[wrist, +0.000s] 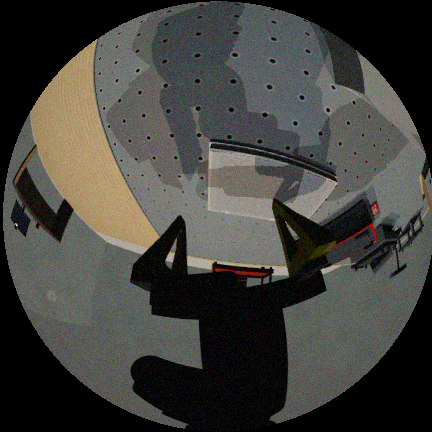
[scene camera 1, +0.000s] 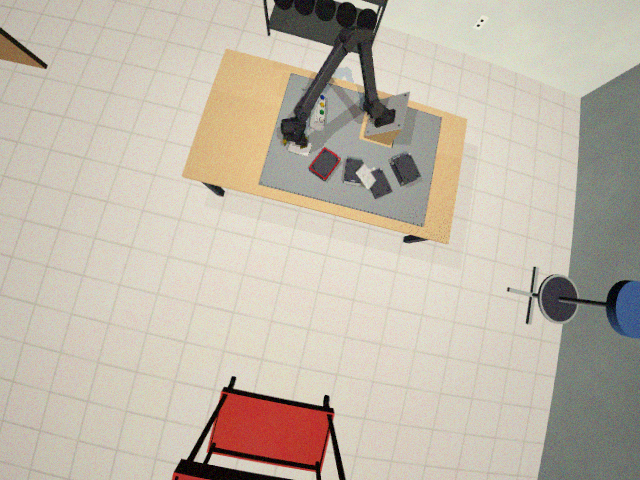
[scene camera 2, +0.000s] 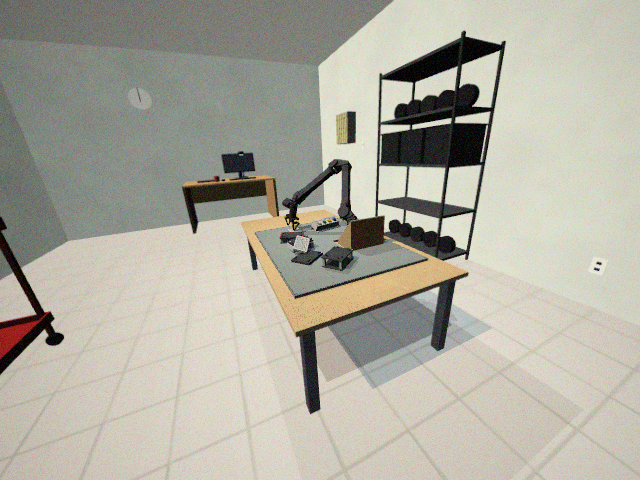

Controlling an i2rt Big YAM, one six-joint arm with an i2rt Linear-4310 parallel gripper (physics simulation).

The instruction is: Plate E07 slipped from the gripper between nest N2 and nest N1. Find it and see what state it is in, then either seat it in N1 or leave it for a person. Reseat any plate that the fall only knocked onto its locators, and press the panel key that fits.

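Seen in the pictures: gripper, fingertip midpoint: [wrist: 227,210] [scene camera 1: 292,146] [scene camera 2: 290,227]; arm's base, origin of the base link: [scene camera 1: 385,119] [scene camera 2: 355,228].
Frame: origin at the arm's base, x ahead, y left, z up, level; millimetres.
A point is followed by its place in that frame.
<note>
My gripper [scene camera 1: 294,143] @(x 269, y -514, z -76 mm) [scene camera 2: 292,223] @(x 269, y -514, z -76 mm) [wrist: 227,210] @(x 269, y -514, z -76 mm) is open and empty, low over a white-topped flat slab [scene camera 1: 299,150] @(x 278, y -471, z -88 mm) [wrist: 240,189] @(x 248, y -503, z -87 mm) at the mat's left side; the slab lies between and beyond the fingertips in the wrist view. A red-rimmed dark nest [scene camera 1: 324,164] @(x 343, y -307, z -62 mm) [scene camera 2: 291,236] @(x 353, y -268, z -62 mm) [wrist: 355,242] @(x 293, y -304, z -62 mm) stands beside it. A pale plate [scene camera 1: 365,176] @(x 372, y -56, z -33 mm) [scene camera 2: 301,243] @(x 368, y -44, z -39 mm) is tilted between a dark nest [scene camera 1: 353,169] @(x 340, y -132, z -47 mm) and a dark flat piece [scene camera 1: 381,184] @(x 376, y 63, z -87 mm) [scene camera 2: 307,257] @(x 380, y 68, z -87 mm). Another dark nest [scene camera 1: 405,168] @(x 259, y 183, z -43 mm) [scene camera 2: 338,255] @(x 268, y 227, z -42 mm) stands on posts at the right. The key panel [scene camera 1: 318,116] @(x 66, y -399, z -32 mm) [scene camera 2: 324,223] @(x 36, y -374, z -39 mm) has coloured keys. Plate and nest labels are unreadable.
A wooden stand with an upright board [scene camera 1: 402,108] @(x -43, y 71, z 68 mm) [scene camera 2: 368,232] @(x -33, y 92, z -8 mm) is near the arm's base. The grey mat [scene camera 1: 310,192] @(x 517, y -356, z -101 mm) [scene camera 2: 305,284] @(x 500, y 314, z -101 mm) lies on the wooden table [scene camera 1: 214,124] @(x 214, y -1017, z -114 mm) [scene camera 2: 356,304] @(x 376, y 547, z -114 mm). A black shelf rack [scene camera 2: 447,191] is behind the arm.
</note>
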